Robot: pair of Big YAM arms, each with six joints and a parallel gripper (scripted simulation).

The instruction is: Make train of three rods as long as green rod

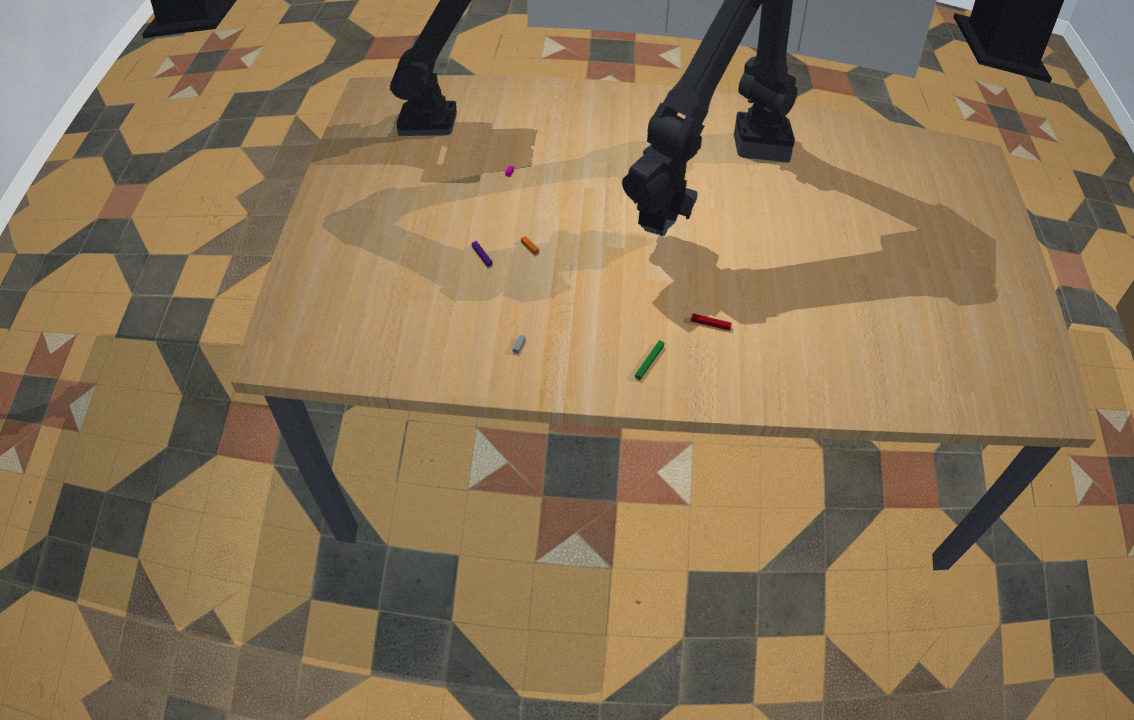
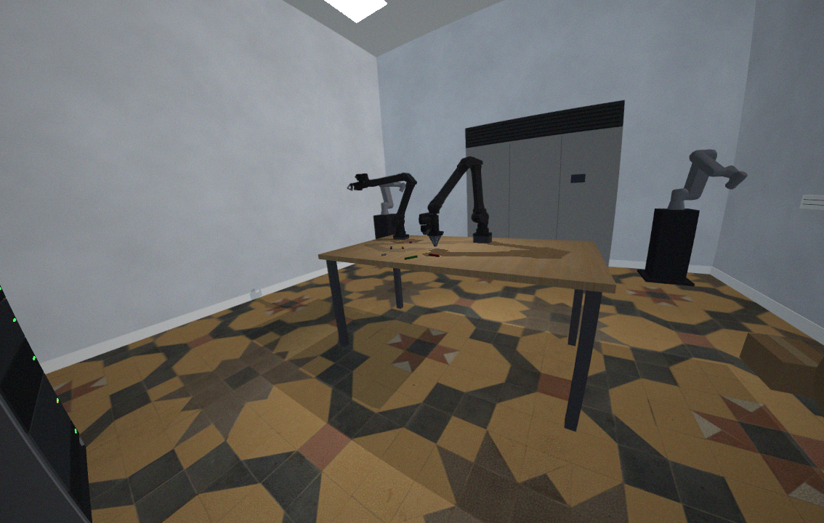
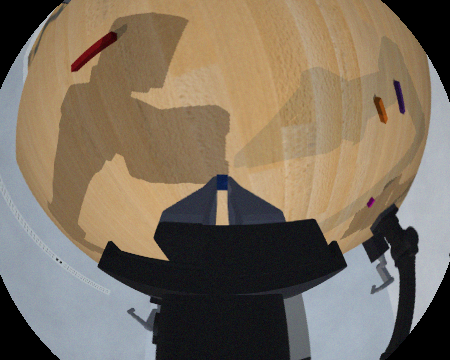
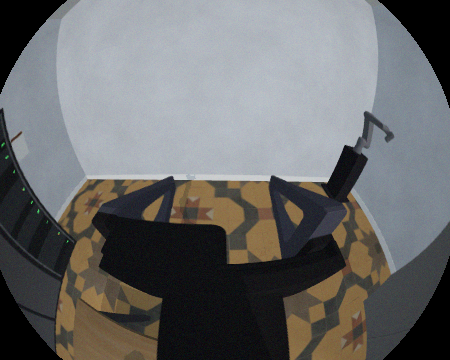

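Now: left hand right at the blue rod. Also, from my left hand: green rod (28 cm ahead, 2 cm to the right, 2 cm below); then purple rod (7 cm ahead, 32 cm to the right, 2 cm below); then red rod (19 cm ahead, 9 cm to the left, 2 cm below).
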